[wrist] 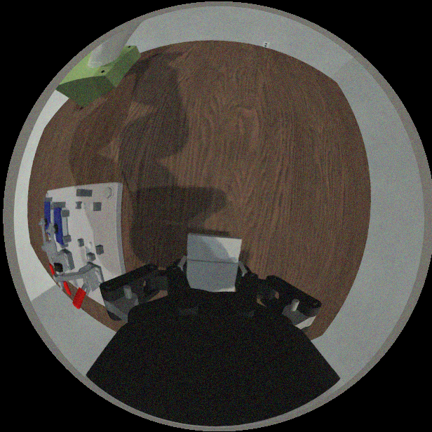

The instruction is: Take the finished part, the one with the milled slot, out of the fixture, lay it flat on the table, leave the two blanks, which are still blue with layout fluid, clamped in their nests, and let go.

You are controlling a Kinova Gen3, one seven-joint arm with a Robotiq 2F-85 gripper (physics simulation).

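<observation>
A plain silver-grey block, the finished part (214, 248), is between the fingertips of my gripper (211, 266) at the lower middle of the wrist view. My gripper is shut on it. Two of its faces show, meeting at a straight edge; I cannot make out the slot. The part is over the brown table (280, 150), to the right of the fixture; its exact height is hard to tell. The pale fixture plate (112, 225) lies at the left. Two blue blanks (47, 215) (59, 227) sit in their nests at its far left, beside grey clamps. The nest nearer my gripper holds no part.
A grey clamp (90, 276) with a red handle (79, 298) stands at the fixture's near corner. A green block (82, 77) with a pale column (107, 52) stands at the upper left. Dark shadows fall across the table between it and my gripper. Pale walls surround the table.
</observation>
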